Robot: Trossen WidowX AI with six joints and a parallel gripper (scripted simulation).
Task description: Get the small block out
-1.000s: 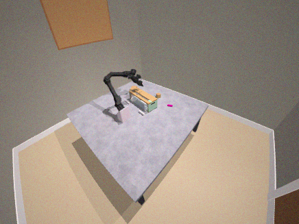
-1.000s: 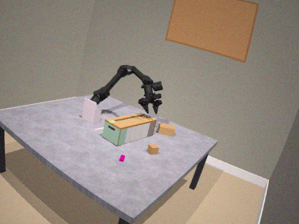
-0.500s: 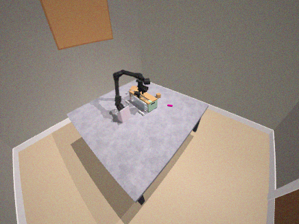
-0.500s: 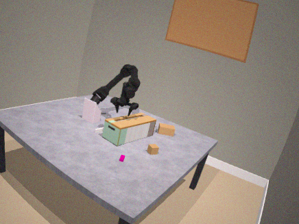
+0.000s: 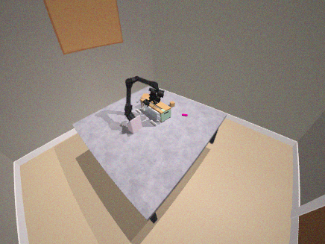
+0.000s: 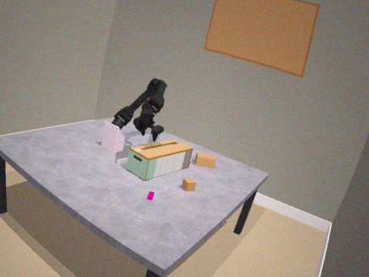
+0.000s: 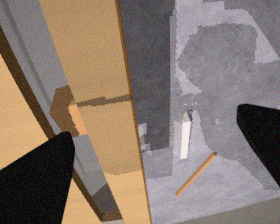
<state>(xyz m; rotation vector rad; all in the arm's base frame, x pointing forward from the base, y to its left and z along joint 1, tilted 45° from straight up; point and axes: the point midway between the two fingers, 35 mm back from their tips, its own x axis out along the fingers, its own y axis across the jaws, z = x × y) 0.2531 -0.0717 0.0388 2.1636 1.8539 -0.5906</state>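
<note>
Right now the box is 100 mm below my gripper tip, 50 mm ahead of it and 30 mm to the left of it. The rest, counted from my gripper tip: magenta piece 290 mm to the right, 230 mm ahead, 150 mm below; tan block 70 mm below, 60 mm ahead, 30 mm to the left.
</note>
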